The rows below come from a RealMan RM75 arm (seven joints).
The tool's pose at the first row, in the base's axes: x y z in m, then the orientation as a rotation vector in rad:
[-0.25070, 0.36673, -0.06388, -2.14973, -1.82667, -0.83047]
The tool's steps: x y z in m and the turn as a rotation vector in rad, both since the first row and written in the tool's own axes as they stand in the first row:
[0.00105, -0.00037, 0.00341, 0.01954, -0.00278, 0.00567]
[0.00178, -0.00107, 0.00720, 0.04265, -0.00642, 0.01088]
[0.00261, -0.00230, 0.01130, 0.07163, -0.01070, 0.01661]
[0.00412, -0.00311, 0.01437, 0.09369, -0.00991, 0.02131]
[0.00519, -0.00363, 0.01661, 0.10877, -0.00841, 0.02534]
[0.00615, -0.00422, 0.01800, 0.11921, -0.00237, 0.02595]
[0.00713, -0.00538, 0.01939, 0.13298, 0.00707, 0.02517]
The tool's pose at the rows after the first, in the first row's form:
[-0.25000, 0.36938, -0.06620, -2.14427, -1.82155, -0.80545]
[-0.24953, 0.37201, -0.06907, -2.13682, -1.81731, -0.77602]
[-0.24948, 0.37500, -0.07224, -2.12639, -1.81258, -0.73980]
[-0.24926, 0.37796, -0.07412, -2.11538, -1.80653, -0.71610]
[-0.24903, 0.38008, -0.07550, -2.10763, -1.80089, -0.70072]
[-0.24912, 0.38170, -0.07625, -2.09686, -1.79731, -0.69520]
[-0.24976, 0.38346, -0.07710, -2.08042, -1.79377, -0.68961]

